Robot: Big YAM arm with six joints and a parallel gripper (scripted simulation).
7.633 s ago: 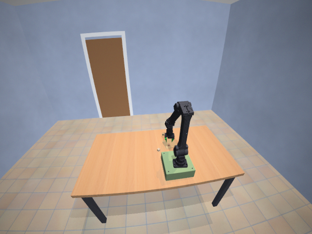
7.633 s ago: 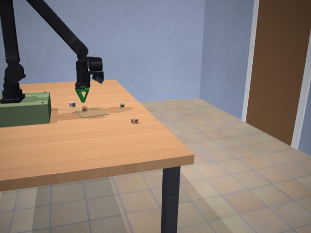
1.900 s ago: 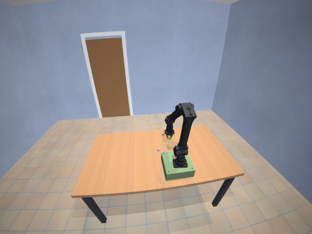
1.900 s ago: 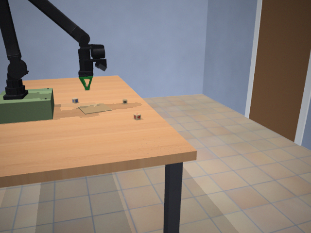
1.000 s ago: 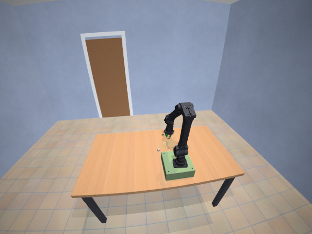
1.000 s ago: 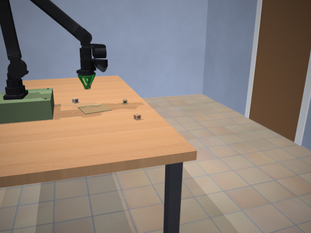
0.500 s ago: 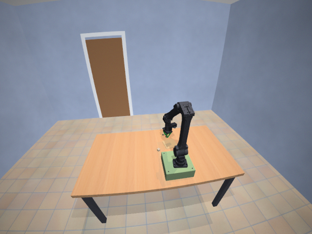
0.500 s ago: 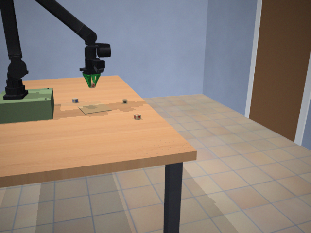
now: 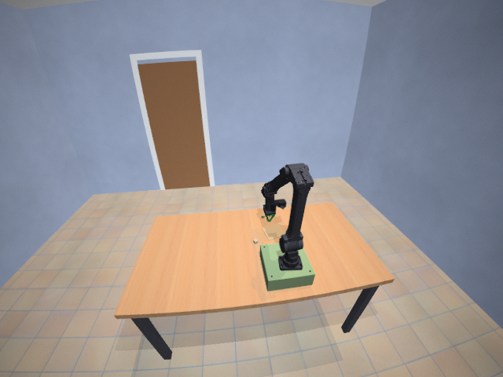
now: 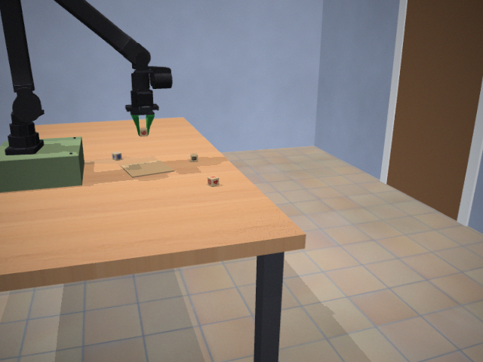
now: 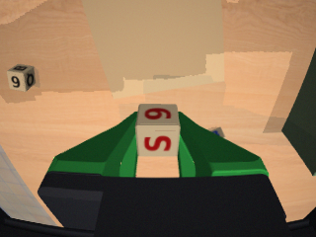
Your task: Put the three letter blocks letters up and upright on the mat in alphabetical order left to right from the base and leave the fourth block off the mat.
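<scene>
The tan mat is 1 cm ahead of my hand, 4 cm to the right of it and 11 cm below it.
</scene>
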